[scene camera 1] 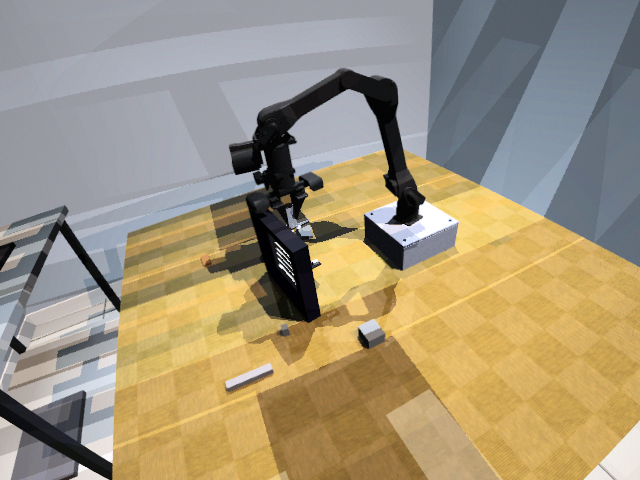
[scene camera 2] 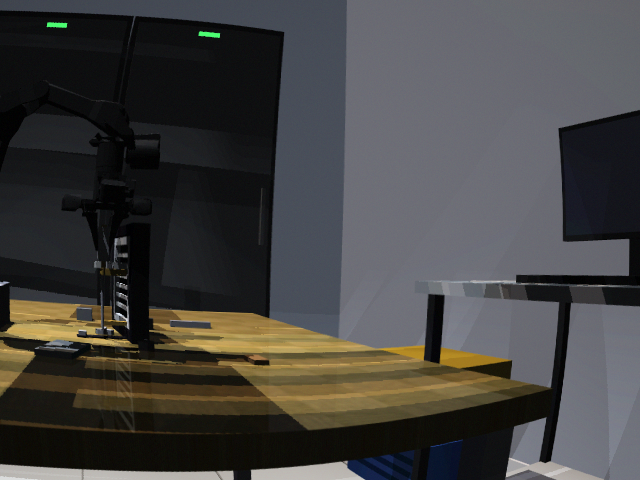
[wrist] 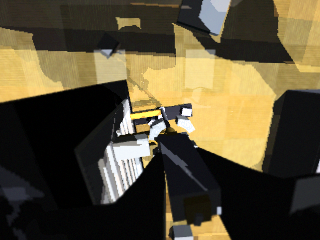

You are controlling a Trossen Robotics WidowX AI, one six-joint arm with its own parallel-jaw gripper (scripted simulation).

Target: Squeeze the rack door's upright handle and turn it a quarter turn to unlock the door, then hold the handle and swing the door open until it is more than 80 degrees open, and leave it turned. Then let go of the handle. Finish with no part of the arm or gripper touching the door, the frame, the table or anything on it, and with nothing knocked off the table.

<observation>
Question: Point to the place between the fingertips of my gripper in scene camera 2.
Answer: At 102, 251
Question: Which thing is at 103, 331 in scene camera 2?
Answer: An upright door handle.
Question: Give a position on an upright door handle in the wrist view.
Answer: At 197, 208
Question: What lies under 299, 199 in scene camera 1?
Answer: My gripper.
</observation>
